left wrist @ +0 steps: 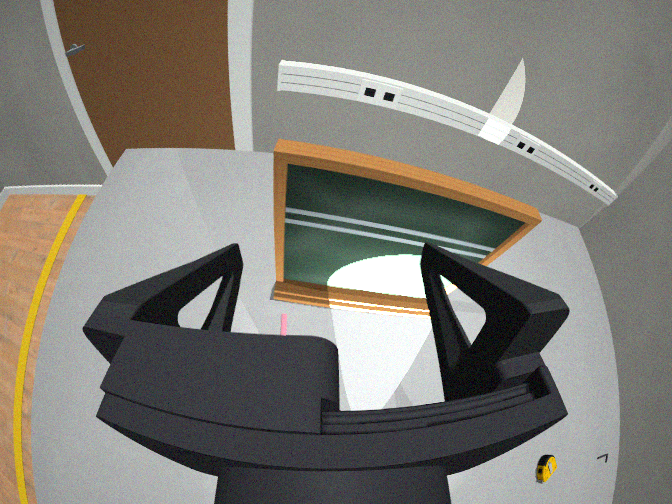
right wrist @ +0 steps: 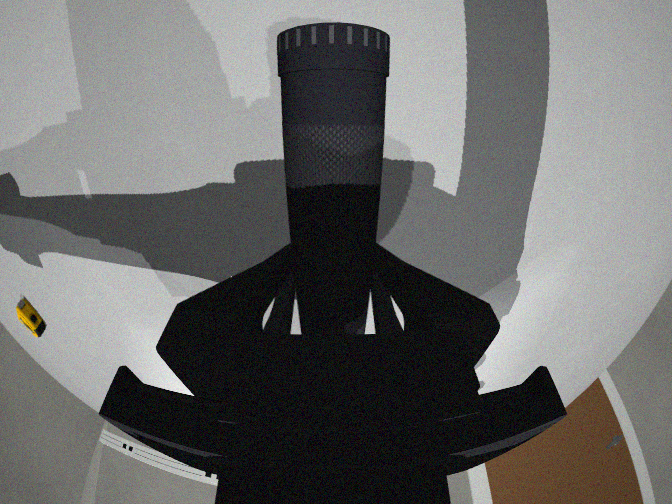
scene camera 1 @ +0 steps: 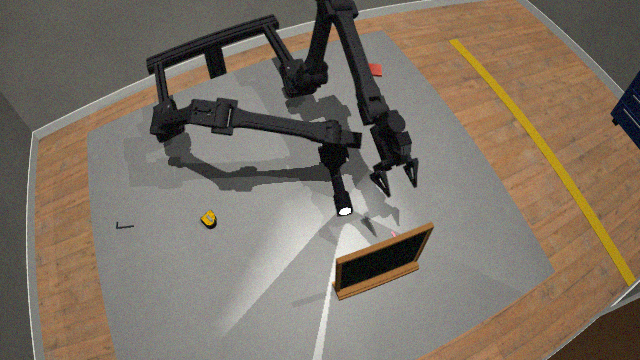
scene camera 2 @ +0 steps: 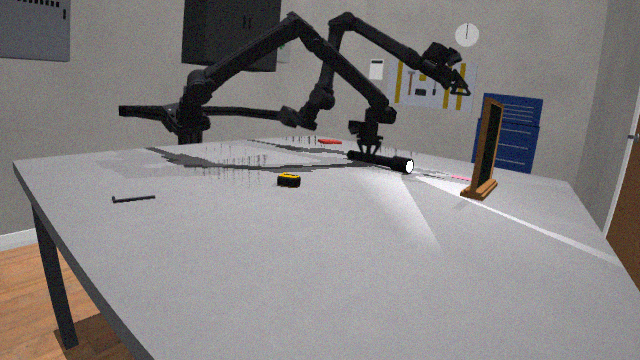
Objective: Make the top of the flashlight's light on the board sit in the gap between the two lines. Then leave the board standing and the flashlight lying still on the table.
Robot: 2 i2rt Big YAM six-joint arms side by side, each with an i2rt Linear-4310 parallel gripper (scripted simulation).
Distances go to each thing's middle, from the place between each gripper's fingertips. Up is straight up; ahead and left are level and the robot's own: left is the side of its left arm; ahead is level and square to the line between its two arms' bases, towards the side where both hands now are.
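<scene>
So you can picture it, there's the black flashlight (right wrist: 333,75), and my left hand is 260 mm beyond it, 90 mm to the left of it and 310 mm above it.
My right gripper, now, that's 1 cm to the left of the black flashlight and 8 cm short of it.
</scene>
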